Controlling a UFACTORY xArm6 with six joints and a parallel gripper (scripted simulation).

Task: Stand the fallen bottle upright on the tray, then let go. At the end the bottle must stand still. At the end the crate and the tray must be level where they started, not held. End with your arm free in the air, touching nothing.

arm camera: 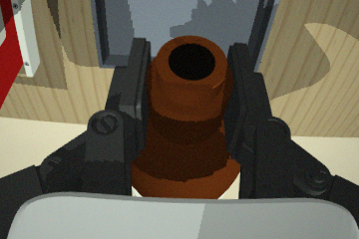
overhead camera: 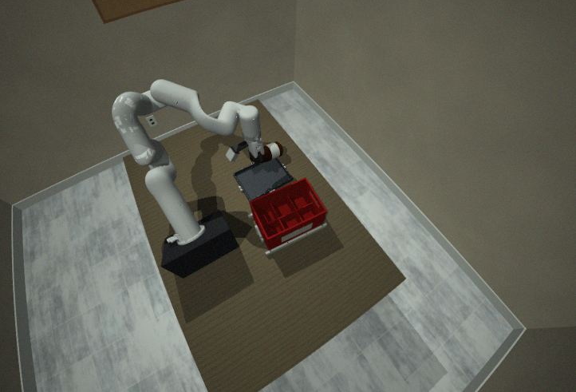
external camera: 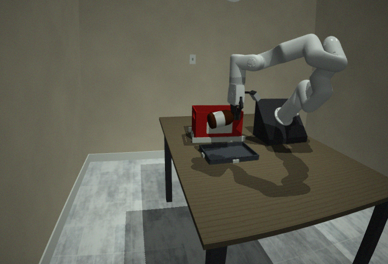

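Right now the brown bottle is 50 mm ahead of my hand and 10 mm below it. Also, from my hand: dark grey tray (190 mm below, 30 mm ahead); red crate (270 mm to the right, 120 mm below, 20 mm behind).
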